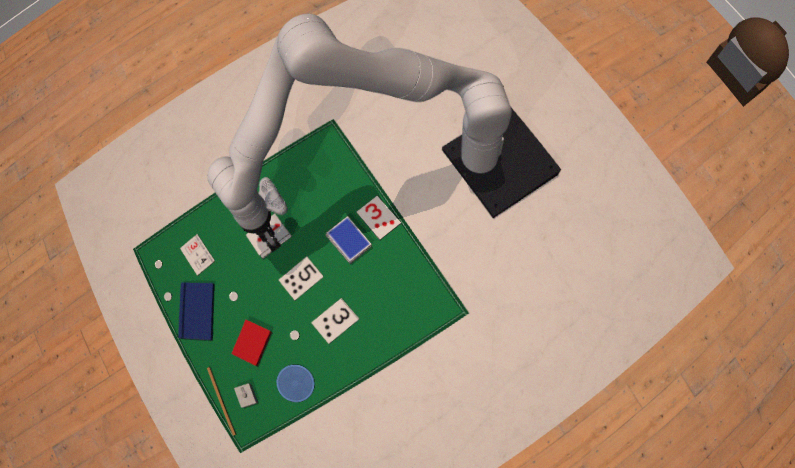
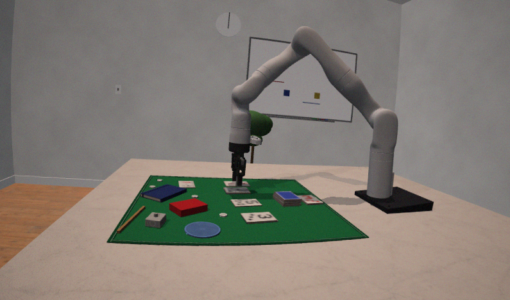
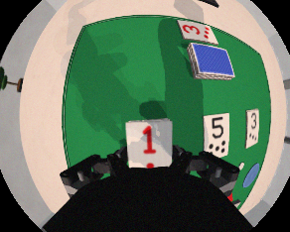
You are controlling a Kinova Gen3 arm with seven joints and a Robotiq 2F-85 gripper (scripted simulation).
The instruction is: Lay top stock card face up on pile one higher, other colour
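Right now the green mat is 110 mm to the left of my hand, 50 mm below it and 40 mm ahead of it. The rest, counted from my hand: book: 260 mm ahead, 40 mm below, 30 mm to the left; red box: 190 mm ahead, 180 mm to the left, 30 mm below; card: 10 mm below.
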